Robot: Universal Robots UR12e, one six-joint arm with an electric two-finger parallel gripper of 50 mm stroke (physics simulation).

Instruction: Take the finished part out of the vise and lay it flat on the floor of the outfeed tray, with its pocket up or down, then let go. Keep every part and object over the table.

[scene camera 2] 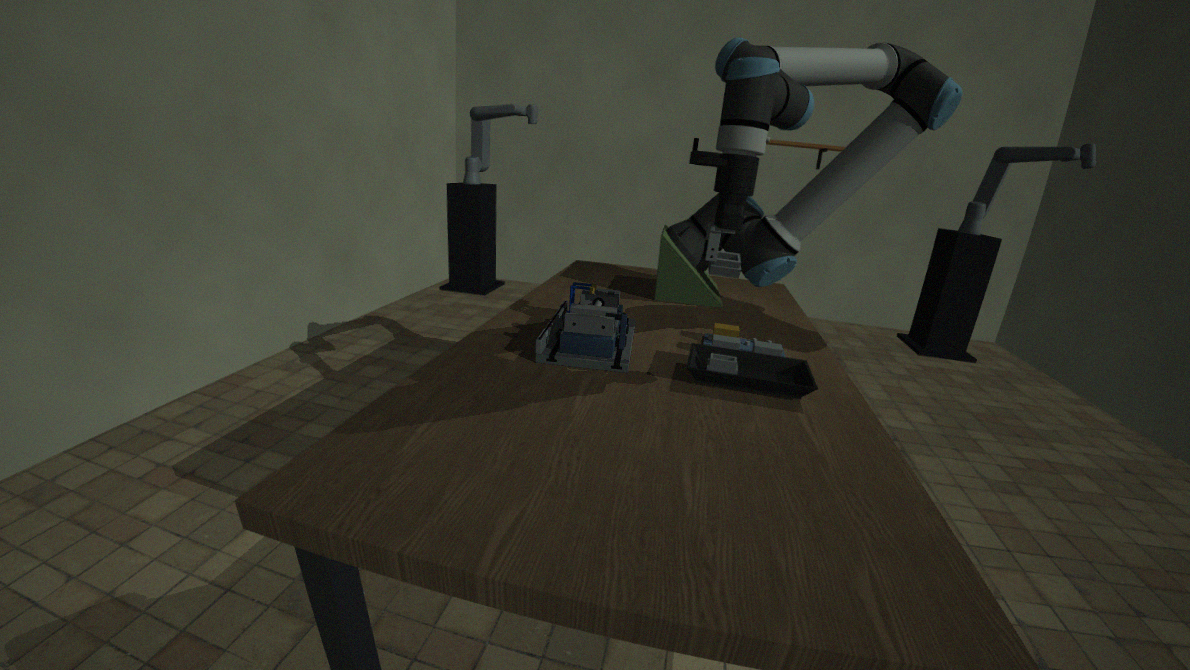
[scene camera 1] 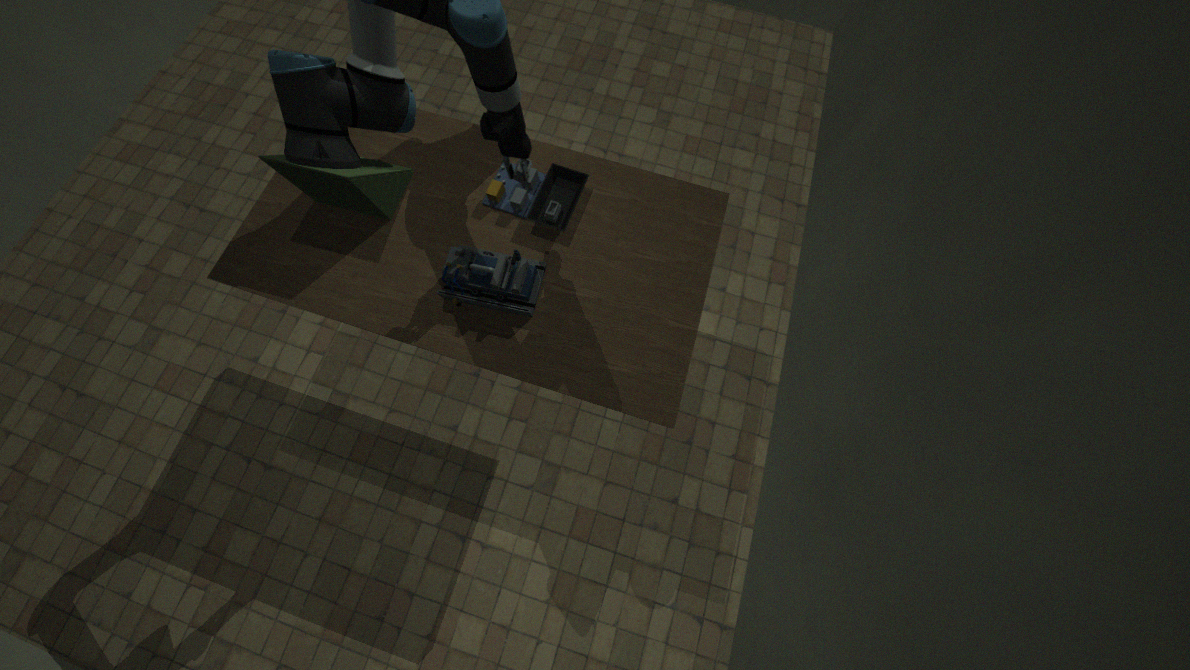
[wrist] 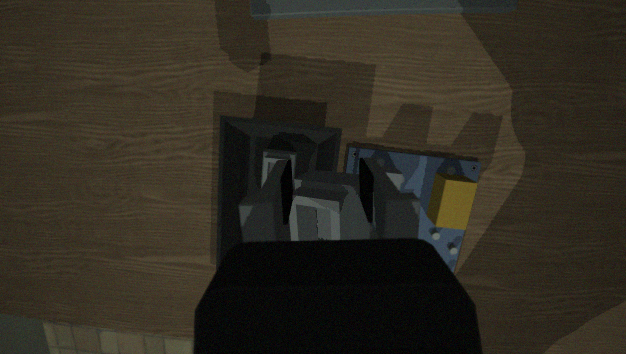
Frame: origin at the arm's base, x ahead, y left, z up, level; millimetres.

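Seen in the pictures: gripper, fingertip midpoint: [scene camera 2: 709, 259] [scene camera 1: 519, 177] [wrist: 325, 178]; arm's base at its link origin: [scene camera 2: 684, 251] [scene camera 1: 325, 162].
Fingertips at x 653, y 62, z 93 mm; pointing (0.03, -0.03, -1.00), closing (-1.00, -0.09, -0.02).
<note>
Pixels of each thing's top centre, then the offset from my fingertips to it. "*": a spot on its surface instead.
- finished part at its top centre: [wrist: 328, 248] [scene camera 2: 726, 251] [scene camera 1: 521, 163] 4 mm back, 32 mm left, 18 mm up
- grey part at its top centre: [wrist: 275, 180] [scene camera 2: 723, 357] [scene camera 1: 552, 207] 56 mm ahead, 54 mm left, 182 mm down
- vise at its top centre: [scene camera 2: 593, 301] [scene camera 1: 486, 268] 46 mm back, 237 mm right, 130 mm down
- blue plate at a spot on its surface: [wrist: 370, 154] * 58 mm back, 23 mm left, 221 mm down
- yellow block at its top centre: [wrist: 456, 205] [scene camera 2: 726, 326] [scene camera 1: 494, 187] 161 mm back, 71 mm left, 185 mm down
- vise's base edge at a spot on its surface: [wrist: 382, 7] * 53 mm back, 145 mm right, 209 mm down
My gripper [scene camera 1: 516, 167] [scene camera 2: 722, 248] [wrist: 325, 178] is shut on the finished part [scene camera 2: 725, 265] [wrist: 317, 217], a light grey block with a recess. It holds the part roughly level, high above the table. In the wrist view the held part overlaps the dark outfeed tray [scene camera 1: 577, 202] [scene camera 2: 749, 381] [wrist: 230, 180] and the gap beside it; the exact spot below it is hard to tell. Another grey part [scene camera 1: 552, 211] [scene camera 2: 721, 362] [wrist: 272, 164] lies in one end of the tray. The vise [scene camera 1: 491, 278] [scene camera 2: 588, 332] stands apart from the tray, with no part visible in the gripper's reach there.
A blue plate [wrist: 370, 154] is beside the tray. It bears a yellow block [scene camera 1: 494, 191] [scene camera 2: 726, 329] [wrist: 454, 205], grey blocks and small pegs. The green wedge mount [scene camera 1: 362, 187] [scene camera 2: 682, 278] is under the arm's base. The vise's base edge [wrist: 382, 7] shows at the top of the wrist view.
</note>
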